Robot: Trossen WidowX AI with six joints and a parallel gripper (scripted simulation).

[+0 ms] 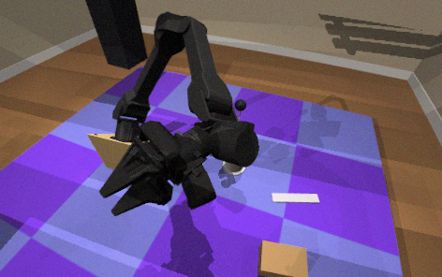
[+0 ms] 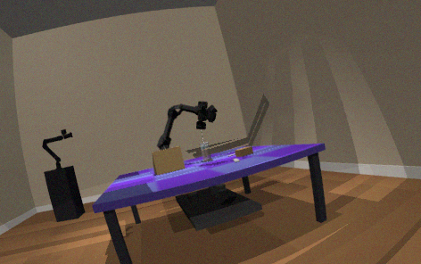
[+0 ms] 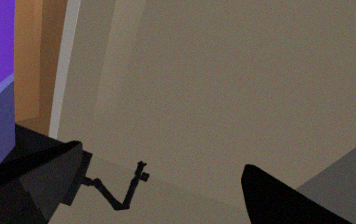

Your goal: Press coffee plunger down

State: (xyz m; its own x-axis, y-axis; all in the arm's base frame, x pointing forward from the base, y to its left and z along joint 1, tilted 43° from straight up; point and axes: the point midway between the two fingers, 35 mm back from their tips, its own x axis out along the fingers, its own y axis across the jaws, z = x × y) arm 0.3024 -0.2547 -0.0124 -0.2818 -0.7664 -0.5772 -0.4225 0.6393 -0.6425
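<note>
Now: gripper tip 40 cm to the right of the coffee press, 21 cm above it and 5 cm short of it.
</note>
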